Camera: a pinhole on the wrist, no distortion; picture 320 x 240 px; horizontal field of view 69.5 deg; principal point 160.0 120.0 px. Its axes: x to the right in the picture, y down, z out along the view. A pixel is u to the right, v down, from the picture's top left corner.
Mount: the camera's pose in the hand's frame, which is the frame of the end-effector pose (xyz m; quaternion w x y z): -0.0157 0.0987 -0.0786 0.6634 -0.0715 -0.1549 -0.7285
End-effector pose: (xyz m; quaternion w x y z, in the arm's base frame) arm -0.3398 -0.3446 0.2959 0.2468 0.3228 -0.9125 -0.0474
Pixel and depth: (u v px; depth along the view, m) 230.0 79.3 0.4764
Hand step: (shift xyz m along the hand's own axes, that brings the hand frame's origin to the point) -0.1629 0.1209 0.4038
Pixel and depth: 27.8 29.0 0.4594
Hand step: -0.2127 0.5077 0.2488
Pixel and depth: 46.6 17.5 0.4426
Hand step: -0.2312 0.4602 0.2451
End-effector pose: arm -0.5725 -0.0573 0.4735 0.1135 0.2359 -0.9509 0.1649
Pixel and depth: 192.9 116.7 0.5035
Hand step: -0.0817 0.1928 0.4169
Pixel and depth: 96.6 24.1 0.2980
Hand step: -0.1595 0.2805 0.1605
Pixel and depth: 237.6 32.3 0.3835
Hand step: -0.2129 0.1102 0.3035
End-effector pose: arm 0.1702 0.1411 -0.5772 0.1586 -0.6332 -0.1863 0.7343
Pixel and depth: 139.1 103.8 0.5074
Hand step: -0.0973 0.3073 0.3804
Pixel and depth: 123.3 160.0 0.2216
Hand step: 0.0037 0.2003 0.1242
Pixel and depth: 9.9 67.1 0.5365
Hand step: -0.1535 0.6093 0.3024
